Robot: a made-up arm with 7 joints.
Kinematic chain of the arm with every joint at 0, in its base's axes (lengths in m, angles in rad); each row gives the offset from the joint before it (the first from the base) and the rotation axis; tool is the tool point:
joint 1: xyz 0 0 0 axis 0 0.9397 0.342
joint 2: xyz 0 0 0 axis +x
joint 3: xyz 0 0 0 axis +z
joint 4: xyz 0.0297 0 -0.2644 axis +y
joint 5: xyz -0.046 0 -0.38 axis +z
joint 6: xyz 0 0 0 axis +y
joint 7: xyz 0 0 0 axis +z
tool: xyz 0 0 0
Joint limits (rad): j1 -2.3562..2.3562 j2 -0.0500..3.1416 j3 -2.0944..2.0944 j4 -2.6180..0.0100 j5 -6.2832..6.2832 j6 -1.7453..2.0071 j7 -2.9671..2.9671
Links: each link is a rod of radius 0.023 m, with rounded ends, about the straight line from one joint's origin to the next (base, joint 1, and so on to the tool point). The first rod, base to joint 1, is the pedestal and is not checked.
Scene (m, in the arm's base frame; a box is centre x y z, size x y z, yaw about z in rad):
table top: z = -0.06
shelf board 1: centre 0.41 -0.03 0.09 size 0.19 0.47 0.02 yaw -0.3
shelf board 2: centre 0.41 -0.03 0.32 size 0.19 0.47 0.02 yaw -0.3
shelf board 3: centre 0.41 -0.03 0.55 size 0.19 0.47 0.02 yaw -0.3
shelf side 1: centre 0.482 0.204 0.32 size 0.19 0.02 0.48 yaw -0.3
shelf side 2: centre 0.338 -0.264 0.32 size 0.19 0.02 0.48 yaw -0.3
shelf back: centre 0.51 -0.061 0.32 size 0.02 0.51 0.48 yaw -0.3
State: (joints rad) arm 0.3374 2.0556 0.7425 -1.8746 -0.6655 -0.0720 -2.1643
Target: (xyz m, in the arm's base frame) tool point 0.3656 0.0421 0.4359
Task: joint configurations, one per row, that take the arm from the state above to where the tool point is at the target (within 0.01 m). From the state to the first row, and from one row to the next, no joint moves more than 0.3 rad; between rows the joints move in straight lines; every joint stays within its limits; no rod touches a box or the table.
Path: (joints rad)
1: 0.3216 1.7679 0.8631 -2.0500 -0.6655 -0.0720 -2.1643
2: 0.3058 1.4803 0.9838 -2.2254 -0.6655 -0.0720 -2.1643
3: 0.2369 1.6982 0.9964 -2.0140 -0.6655 -0.0720 -2.1643
4: 0.1679 1.9161 1.0090 -1.8027 -0.6655 -0.0720 -2.1643
5: 0.0990 2.1340 1.0217 -1.5913 -0.6655 -0.0720 -2.1643
6: 0.1976 2.3282 0.9585 -1.4174 -0.6655 -0.0720 -2.1643
7: 0.2962 2.5224 0.8953 -1.2434 -0.6655 -0.0720 -2.1643

